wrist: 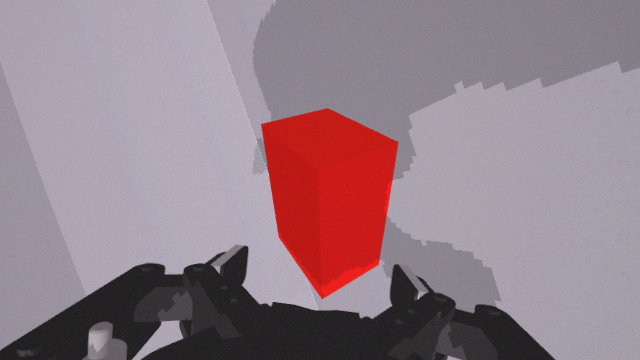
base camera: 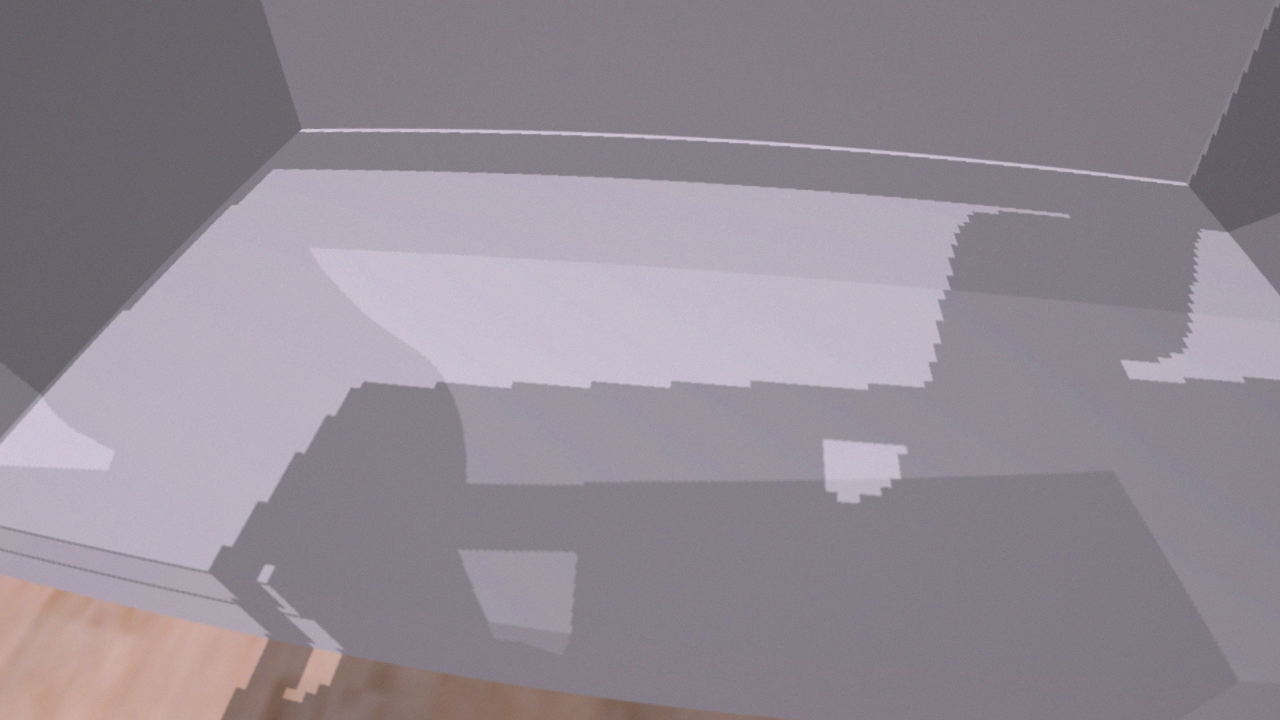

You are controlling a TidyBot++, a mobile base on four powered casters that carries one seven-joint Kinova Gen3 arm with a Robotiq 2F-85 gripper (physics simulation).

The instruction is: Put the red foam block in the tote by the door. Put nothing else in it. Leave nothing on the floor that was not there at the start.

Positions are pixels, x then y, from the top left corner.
Labels:
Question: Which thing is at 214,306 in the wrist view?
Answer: My gripper.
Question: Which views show the red foam block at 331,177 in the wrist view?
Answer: The wrist view only.

